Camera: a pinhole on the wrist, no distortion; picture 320 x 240 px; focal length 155.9 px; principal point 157.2 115.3 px. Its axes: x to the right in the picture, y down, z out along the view. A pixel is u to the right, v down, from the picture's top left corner.
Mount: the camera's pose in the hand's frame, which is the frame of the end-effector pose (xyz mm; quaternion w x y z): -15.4 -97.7 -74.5 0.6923 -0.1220 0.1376 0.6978
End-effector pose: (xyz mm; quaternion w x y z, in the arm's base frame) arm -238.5 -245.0 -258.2 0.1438 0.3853 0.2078 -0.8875
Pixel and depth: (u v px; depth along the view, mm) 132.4 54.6 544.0
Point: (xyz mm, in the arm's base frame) -655.1 -501.3 -134.9
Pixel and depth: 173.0 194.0 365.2
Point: -243.1 -409.2 26.0
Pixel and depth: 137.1 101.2 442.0
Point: -480.4 -427.3 -65.6
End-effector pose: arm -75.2 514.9 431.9 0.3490 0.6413 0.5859 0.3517
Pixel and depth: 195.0 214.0 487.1
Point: 294.7 175.4 404.3
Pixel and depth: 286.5 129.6 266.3
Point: 107.1 460.4 557.8
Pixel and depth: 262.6 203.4 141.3
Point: -38.9 417.9 451.6
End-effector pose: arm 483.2 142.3 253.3 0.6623 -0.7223 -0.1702 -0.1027
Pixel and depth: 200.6 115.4 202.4
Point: 475.5 232.3 213.5
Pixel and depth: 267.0 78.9 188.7
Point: 543.7 191.6 172.4
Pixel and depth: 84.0 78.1 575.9
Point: 512.2 718.8 378.4
